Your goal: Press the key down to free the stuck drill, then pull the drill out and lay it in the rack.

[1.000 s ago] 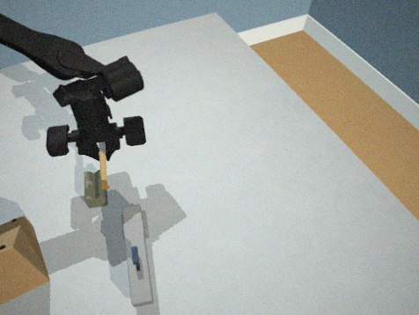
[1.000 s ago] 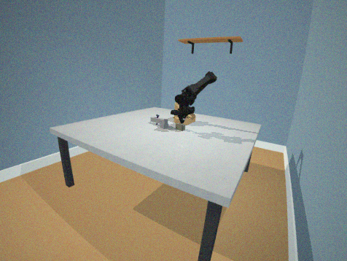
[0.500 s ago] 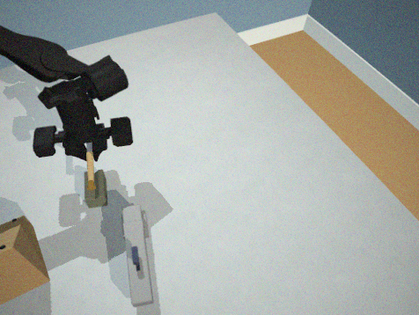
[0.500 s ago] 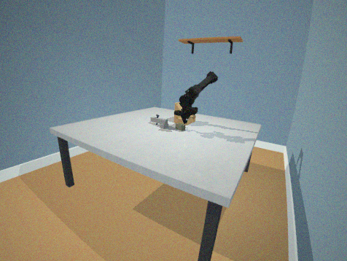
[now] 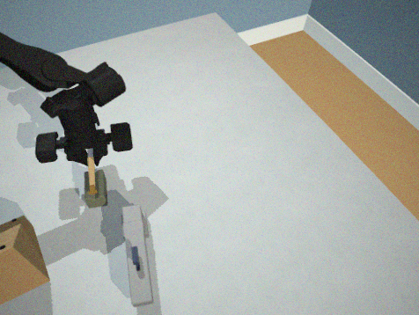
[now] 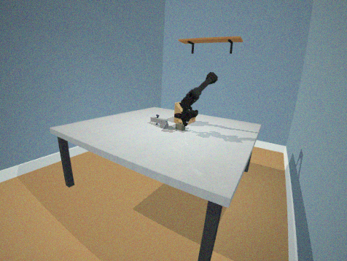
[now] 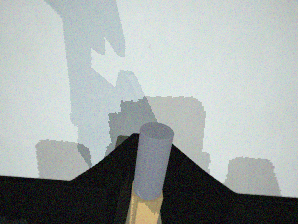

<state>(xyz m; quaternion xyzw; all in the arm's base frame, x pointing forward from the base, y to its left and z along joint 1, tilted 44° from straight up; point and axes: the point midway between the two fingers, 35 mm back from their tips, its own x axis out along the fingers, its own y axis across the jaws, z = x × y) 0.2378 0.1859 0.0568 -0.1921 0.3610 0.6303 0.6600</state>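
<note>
The drill lies 4 cm to the right of my gripper tip, 3 cm above it and 1 cm behind it. Round my gripper tip: rack 5 cm to the right, 2 cm below, 1 cm behind; grey block 23 cm to the right, 2 cm ahead; dark blue key 25 cm to the right, 2 cm above, 1 cm ahead.
</note>
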